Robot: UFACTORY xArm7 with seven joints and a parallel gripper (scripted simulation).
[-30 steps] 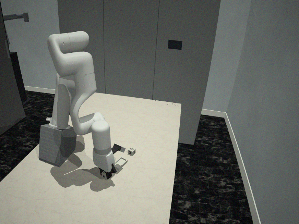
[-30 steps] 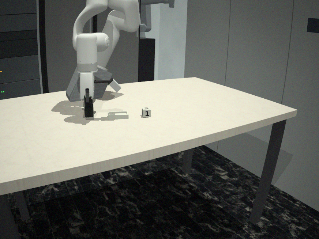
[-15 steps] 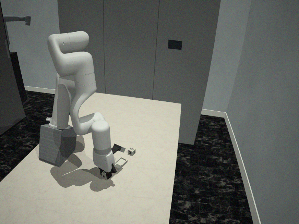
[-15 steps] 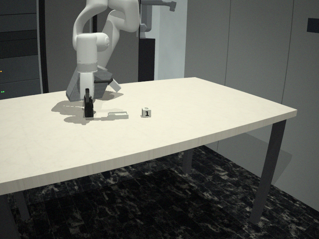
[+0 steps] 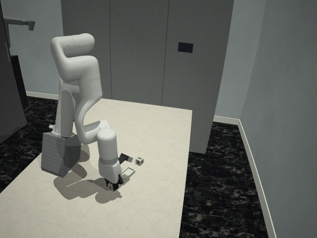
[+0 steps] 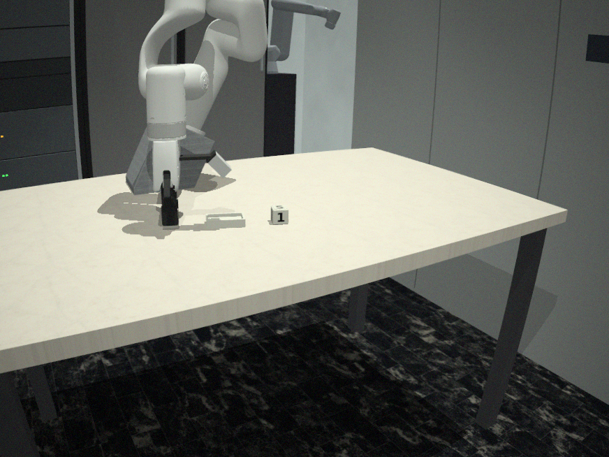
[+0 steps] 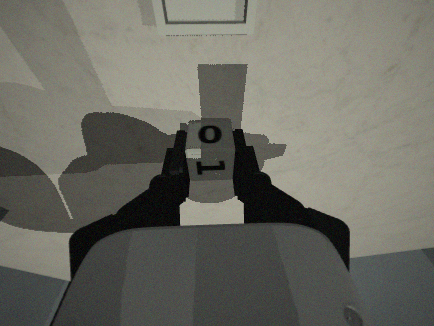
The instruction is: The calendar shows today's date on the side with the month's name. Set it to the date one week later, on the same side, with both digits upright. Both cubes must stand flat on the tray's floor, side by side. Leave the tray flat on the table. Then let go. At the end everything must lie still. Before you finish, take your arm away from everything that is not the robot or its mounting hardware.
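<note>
My gripper is now 10 mm above the digit cube. Also, from my hand: tray (50 mm ahead, 100 mm to the left, 20 mm below).
</note>
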